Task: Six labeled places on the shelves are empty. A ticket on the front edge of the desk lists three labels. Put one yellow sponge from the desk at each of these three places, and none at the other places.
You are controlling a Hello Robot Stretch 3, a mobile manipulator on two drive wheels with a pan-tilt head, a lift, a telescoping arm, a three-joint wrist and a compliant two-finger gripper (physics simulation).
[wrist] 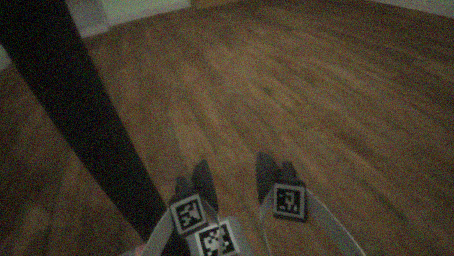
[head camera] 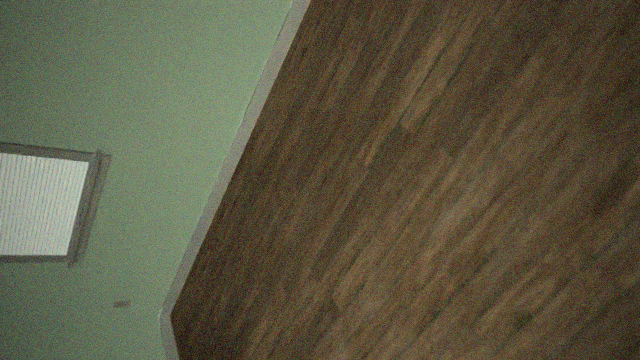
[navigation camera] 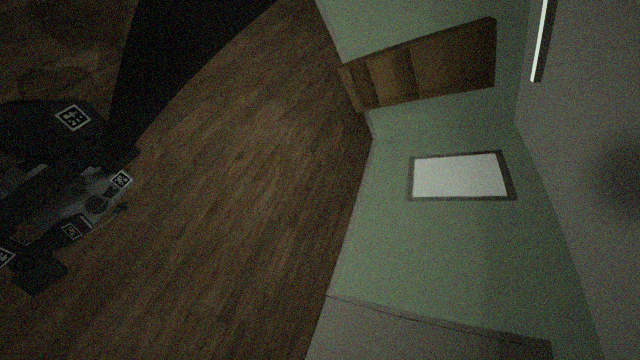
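Pixels of known places: gripper, fingertip midpoint: [wrist: 234, 173] [navigation camera: 122, 195]; robot's base at its link origin: [navigation camera: 96, 202].
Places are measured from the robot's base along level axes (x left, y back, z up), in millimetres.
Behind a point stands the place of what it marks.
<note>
A brown wooden shelf unit [navigation camera: 352, 89] @(z 96, x 2961, y -912 mm) stands against the green wall in the upper right of the navigation view, which is turned sideways. Its compartments are dark and grainy, and no labels or things in them can be made out. My gripper [wrist: 234, 173] @(z 376, x 76, y -33 mm) is open in the wrist view, with floor showing between its fingers. It is well away from the shelf unit. The desk, the ticket and the yellow sponges do not show in the current views.
A window with a pale blind [head camera: 42, 205] @(z 1038, x 2188, y -2195 mm) [navigation camera: 457, 176] @(z 1462, x 2189, y -2194 mm) is in the green wall [head camera: 165, 100] @(z 559, x 1376, y -2239 mm) [navigation camera: 425, 250] @(z 1066, x 1082, y -2254 mm). A pale door or panel [navigation camera: 380, 332] @(z 733, x 128, y -2281 mm) is at the bottom of the navigation view. Wooden floor [head camera: 425, 200] @(z 0, x 770, y -914 mm) [navigation camera: 240, 200] @(z 1, x 515, y -614 mm) [wrist: 300, 100] @(z 0, x 620, y -477 mm) lies between me and the walls. A ceiling light [navigation camera: 539, 42] @(z 2078, x 2045, y -607 mm) shows.
</note>
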